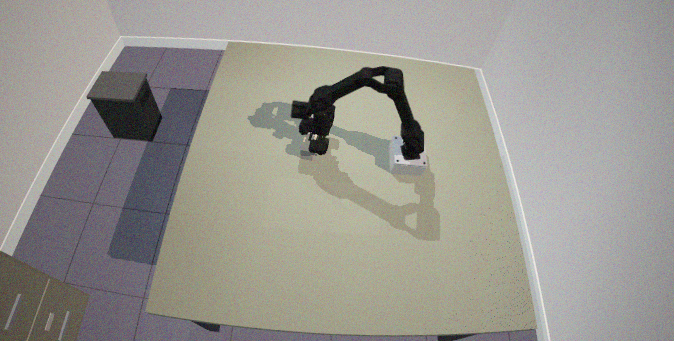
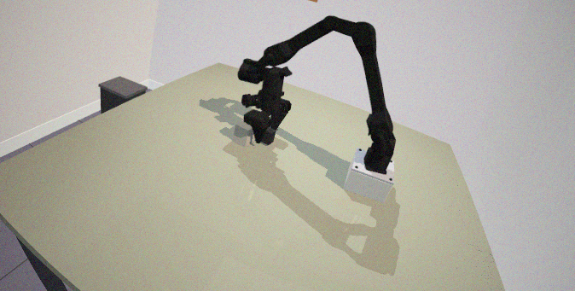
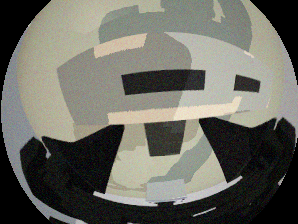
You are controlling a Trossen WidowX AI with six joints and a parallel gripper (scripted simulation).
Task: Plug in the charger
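The dark charger is 20 mm ahead of my gripper tip, 10 mm to the right of it and 10 mm above it.
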